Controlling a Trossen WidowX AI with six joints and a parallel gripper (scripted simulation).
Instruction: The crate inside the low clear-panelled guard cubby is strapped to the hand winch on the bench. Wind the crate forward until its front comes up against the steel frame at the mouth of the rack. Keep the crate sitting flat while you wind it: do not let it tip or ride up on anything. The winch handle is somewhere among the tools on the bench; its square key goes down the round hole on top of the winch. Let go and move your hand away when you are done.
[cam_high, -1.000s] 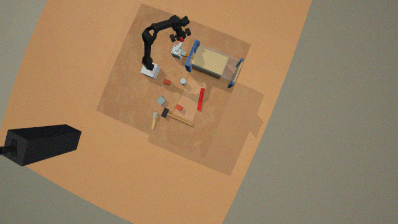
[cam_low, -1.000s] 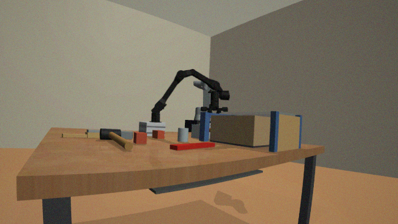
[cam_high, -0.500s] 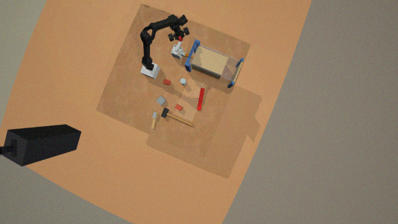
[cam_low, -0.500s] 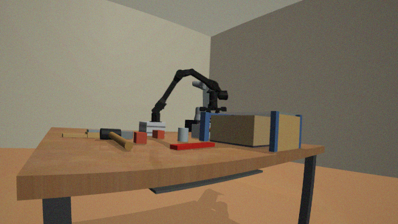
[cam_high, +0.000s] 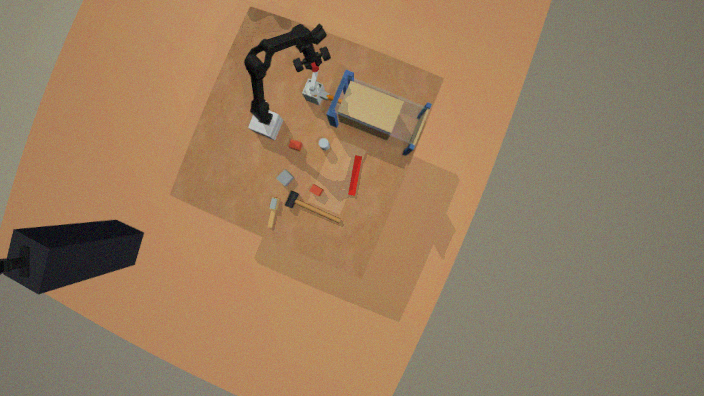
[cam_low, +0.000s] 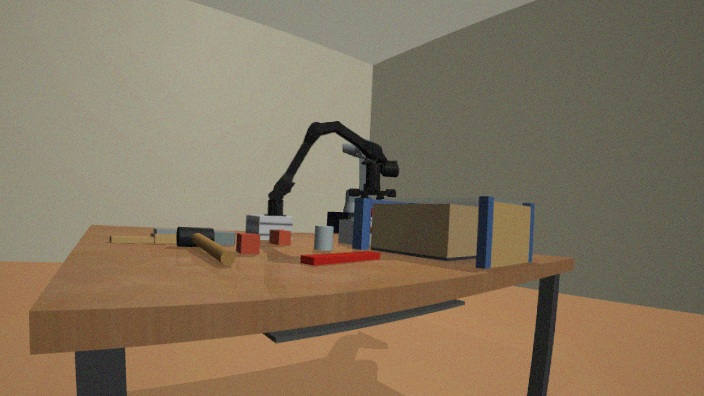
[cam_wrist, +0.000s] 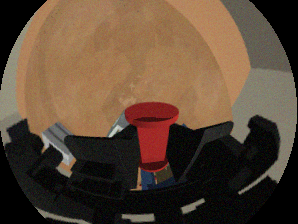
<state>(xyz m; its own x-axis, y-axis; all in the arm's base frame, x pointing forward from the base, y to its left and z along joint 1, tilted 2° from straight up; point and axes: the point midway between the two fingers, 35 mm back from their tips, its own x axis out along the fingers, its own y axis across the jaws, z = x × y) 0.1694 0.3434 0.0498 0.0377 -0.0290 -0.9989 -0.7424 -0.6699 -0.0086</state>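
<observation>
The grey hand winch is 11 cm to the right of my gripper tip and 8 cm below it. From my gripper tip the other things lie so: red knob: 2 cm above; then winch handle: 4 cm to the right, 1 cm below, 1 cm ahead; then clear-panelled cubby: 42 cm ahead, 11 cm to the right.
</observation>
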